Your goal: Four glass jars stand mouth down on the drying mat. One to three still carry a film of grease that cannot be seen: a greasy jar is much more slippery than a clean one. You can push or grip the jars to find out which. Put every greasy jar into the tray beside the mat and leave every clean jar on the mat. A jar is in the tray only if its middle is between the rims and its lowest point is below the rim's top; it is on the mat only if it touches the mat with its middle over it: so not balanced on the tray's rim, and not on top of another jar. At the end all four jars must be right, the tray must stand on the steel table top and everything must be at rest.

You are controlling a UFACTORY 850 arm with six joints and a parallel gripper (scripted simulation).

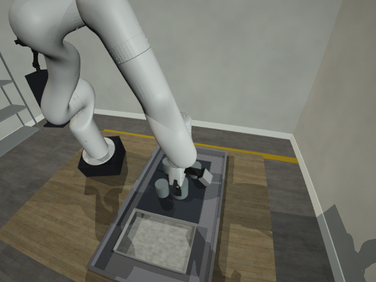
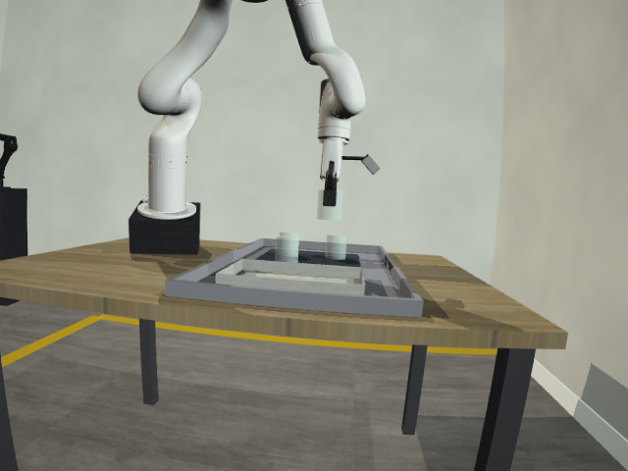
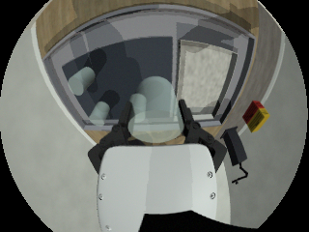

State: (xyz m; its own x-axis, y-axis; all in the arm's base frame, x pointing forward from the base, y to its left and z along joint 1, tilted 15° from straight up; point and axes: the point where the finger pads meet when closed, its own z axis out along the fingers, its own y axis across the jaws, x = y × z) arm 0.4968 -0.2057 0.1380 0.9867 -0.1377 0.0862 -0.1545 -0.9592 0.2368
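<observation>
The shallow tray is 18 cm below my hand, 16 cm to the right of it and 9 cm behind it. Also, from my hand: dark drying mat: 19 cm below, 16 cm to the left, 4 cm behind; then steel table top: 19 cm below, 5 cm to the left, 4 cm behind.
</observation>
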